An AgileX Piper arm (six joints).
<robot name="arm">
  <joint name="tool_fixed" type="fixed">
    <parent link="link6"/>
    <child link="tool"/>
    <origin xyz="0 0 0" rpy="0 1.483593 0"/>
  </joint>
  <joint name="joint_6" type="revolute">
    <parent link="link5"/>
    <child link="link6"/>
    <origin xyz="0.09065 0 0.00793" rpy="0 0 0"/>
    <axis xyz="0.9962 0 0.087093"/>
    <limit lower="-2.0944" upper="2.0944"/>
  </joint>
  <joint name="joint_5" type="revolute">
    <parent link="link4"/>
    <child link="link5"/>
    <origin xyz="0 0 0" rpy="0 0 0"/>
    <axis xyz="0 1 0"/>
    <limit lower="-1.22" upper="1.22"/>
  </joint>
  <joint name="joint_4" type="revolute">
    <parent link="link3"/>
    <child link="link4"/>
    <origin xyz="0.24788 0 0.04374" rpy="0 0 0"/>
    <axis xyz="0.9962 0 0.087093"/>
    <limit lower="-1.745" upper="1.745"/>
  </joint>
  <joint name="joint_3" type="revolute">
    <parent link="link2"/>
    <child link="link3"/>
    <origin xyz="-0.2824 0 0.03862" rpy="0 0 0"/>
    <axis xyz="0 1 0"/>
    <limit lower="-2.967" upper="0"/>
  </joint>
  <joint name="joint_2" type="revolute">
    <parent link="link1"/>
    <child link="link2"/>
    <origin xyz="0 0 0" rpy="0 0 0"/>
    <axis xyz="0 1 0"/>
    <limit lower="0" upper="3.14"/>
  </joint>
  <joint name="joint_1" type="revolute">
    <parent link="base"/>
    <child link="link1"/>
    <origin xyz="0 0 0.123" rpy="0 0 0"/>
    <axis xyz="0 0 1"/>
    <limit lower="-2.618" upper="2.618"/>
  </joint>
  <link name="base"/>
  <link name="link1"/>
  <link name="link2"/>
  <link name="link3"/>
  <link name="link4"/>
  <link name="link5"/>
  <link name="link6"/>
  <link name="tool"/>
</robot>
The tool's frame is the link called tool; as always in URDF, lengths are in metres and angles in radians.
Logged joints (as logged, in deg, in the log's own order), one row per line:
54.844, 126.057, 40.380, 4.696, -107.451, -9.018
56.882, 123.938, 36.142, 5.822, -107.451, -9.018
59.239, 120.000, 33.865, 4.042, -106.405, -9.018
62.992, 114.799, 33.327, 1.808, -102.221, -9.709
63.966, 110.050, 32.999, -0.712, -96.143, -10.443
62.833, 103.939, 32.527, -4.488, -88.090, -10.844
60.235, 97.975, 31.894, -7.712, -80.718, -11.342
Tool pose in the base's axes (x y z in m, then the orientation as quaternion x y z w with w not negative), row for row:
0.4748, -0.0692, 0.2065, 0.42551, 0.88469, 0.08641, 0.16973
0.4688, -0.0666, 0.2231, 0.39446, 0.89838, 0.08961, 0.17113
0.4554, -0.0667, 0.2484, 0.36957, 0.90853, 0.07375, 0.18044
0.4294, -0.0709, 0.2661, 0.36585, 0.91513, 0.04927, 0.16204
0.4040, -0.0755, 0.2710, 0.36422, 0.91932, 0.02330, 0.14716
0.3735, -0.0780, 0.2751, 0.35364, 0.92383, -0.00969, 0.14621
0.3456, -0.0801, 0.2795, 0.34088, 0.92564, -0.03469, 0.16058
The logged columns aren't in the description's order. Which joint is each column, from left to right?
Columns, left to right: joint_5, joint_2, joint_6, joint_4, joint_3, joint_1.
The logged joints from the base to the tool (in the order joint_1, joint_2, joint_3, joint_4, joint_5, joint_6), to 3 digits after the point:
-9.018, 126.057, -107.451, 4.696, 54.844, 40.380
-9.018, 123.938, -107.451, 5.822, 56.882, 36.142
-9.018, 120.000, -106.405, 4.042, 59.239, 33.865
-9.709, 114.799, -102.221, 1.808, 62.992, 33.327
-10.443, 110.050, -96.143, -0.712, 63.966, 32.999
-10.844, 103.939, -88.090, -4.488, 62.833, 32.527
-11.342, 97.975, -80.718, -7.712, 60.235, 31.894

